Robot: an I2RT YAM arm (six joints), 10 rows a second.
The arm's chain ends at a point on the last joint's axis. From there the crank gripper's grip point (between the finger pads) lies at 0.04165 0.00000 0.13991 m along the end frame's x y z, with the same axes.
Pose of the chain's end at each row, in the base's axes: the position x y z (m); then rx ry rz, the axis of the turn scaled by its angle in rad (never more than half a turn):
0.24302 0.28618 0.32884 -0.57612 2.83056 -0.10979
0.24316 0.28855 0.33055 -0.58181 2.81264 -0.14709
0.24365 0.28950 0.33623 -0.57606 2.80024 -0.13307
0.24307 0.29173 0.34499 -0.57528 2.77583 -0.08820
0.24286 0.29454 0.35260 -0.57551 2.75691 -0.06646
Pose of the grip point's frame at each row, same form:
0.24203 0.26646 0.18420 -0.57612 2.83056 -0.10979
0.24509 0.26548 0.18642 -0.58181 2.81264 -0.14709
0.24728 0.26817 0.19186 -0.57606 2.80024 -0.13307
0.24959 0.27540 0.20008 -0.57528 2.77583 -0.08820
0.25173 0.28083 0.20754 -0.57551 2.75691 -0.06646

